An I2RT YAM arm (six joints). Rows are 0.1 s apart.
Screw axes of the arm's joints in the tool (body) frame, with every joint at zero. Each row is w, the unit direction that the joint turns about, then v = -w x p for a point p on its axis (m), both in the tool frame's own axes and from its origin. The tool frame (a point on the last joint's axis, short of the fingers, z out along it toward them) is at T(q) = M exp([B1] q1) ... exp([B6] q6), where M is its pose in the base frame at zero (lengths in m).
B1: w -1 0 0 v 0 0.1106 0
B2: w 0 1 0 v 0.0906 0 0.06
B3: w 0 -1 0 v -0.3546 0 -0.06
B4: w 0 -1 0 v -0.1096 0 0
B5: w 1 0 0 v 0 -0.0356 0
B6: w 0 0 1 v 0 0 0
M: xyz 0.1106 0 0.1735 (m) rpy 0 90 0 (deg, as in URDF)
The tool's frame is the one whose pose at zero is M.
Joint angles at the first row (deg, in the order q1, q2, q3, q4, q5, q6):
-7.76, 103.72, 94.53, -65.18, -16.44, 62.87
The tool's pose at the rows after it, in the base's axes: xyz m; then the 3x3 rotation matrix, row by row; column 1 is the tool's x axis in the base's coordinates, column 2 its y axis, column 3 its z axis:
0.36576 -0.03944 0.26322; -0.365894 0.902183 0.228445; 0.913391 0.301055 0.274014; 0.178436 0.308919 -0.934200
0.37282 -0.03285 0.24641; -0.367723 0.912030 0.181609; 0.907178 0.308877 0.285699; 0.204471 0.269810 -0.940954
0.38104 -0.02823 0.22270; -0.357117 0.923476 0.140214; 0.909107 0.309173 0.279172; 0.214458 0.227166 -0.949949
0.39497 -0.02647 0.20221; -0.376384 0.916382 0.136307; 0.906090 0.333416 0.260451; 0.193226 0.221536 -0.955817
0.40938 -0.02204 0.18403; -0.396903 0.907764 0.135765; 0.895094 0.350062 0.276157; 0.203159 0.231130 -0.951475
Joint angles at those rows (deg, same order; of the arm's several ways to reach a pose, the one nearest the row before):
-7.83, 106.30, 93.02, -65.28, -17.61, 63.77
-6.70, 108.88, 92.78, -65.02, -17.75, 64.29
-5.80, 111.96, 91.75, -63.11, -16.97, 65.22
-5.23, 115.67, 92.40, -60.04, -15.77, 64.41
-4.50, 119.54, 93.93, -57.58, -16.62, 63.99

